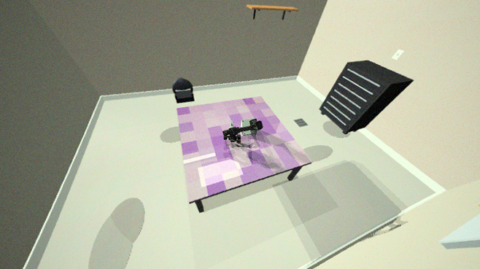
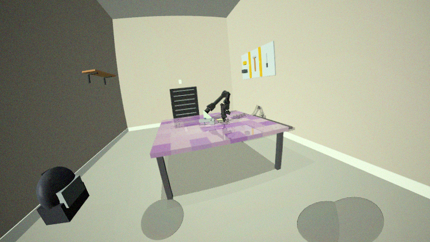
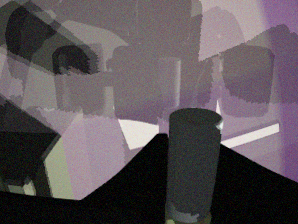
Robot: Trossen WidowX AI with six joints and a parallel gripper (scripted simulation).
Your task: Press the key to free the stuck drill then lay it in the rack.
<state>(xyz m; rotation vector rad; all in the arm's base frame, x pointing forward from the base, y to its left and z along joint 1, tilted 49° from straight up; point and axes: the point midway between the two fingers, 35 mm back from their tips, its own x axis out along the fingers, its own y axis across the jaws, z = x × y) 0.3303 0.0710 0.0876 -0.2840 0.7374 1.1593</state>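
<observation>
Now: the dark olive block 80 mm behind my gripper tip and 10 mm to the right of it. Also, from my gripper tip: grey fixture 190 mm to the right, 80 mm behind, 30 mm above.
</observation>
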